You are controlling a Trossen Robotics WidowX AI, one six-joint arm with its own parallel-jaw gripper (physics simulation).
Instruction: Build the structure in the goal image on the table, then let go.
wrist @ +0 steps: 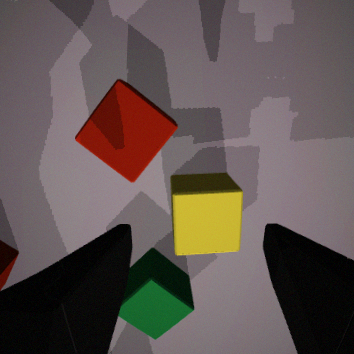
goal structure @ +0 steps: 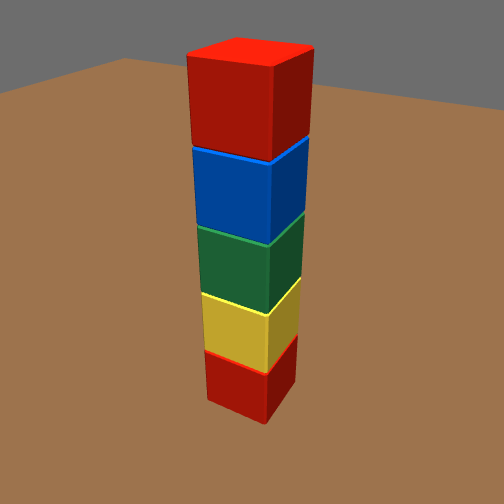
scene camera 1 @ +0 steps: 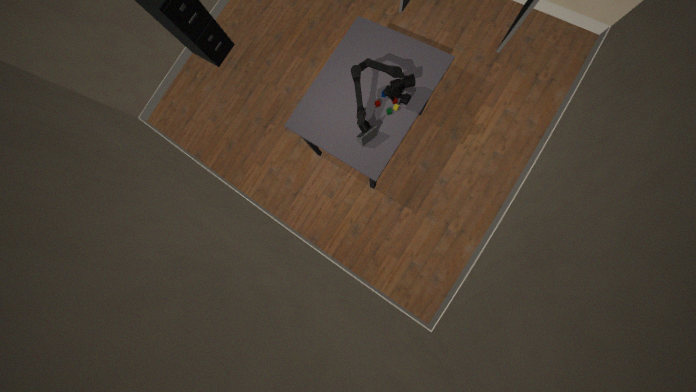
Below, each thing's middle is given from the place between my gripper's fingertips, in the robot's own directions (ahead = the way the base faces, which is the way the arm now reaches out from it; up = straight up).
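Relative to the yellow block (wrist: 206, 208), my gripper is 10 mm to the left, 10 mm past it and 50 mm above it. The green block (wrist: 158, 294) is 60 mm behind my hand and 50 mm below it.
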